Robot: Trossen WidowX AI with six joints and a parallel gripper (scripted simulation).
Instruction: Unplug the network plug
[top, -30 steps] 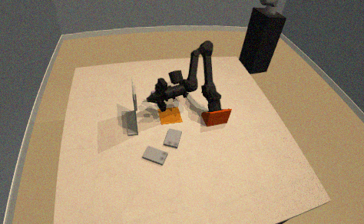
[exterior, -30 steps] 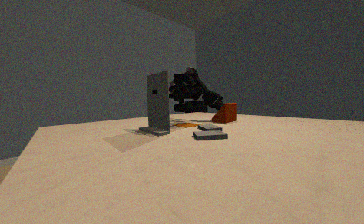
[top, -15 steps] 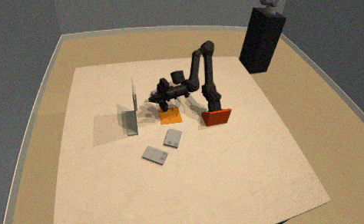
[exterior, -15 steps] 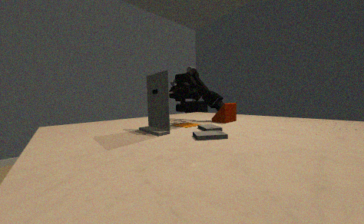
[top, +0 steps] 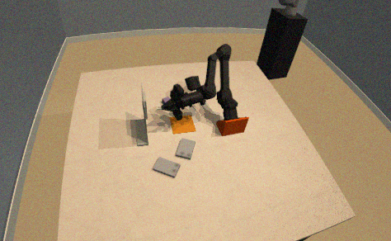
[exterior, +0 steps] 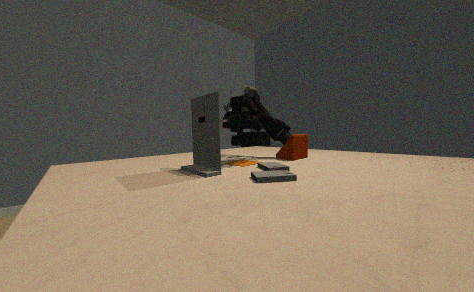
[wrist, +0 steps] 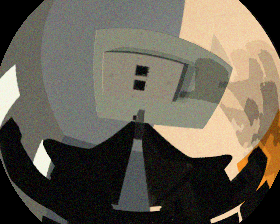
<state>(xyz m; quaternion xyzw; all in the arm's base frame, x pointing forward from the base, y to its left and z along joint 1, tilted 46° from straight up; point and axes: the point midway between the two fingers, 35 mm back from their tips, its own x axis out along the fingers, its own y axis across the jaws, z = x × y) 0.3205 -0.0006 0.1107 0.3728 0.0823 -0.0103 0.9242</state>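
Right now my gripper tip is 17 cm above the orange marked square, 12 cm past it and 2 cm to the left of it. Round my gripper tip: grey network plug (1 cm ahead); grey panel (8 cm ahead, 6 cm below, 3 cm to the right).
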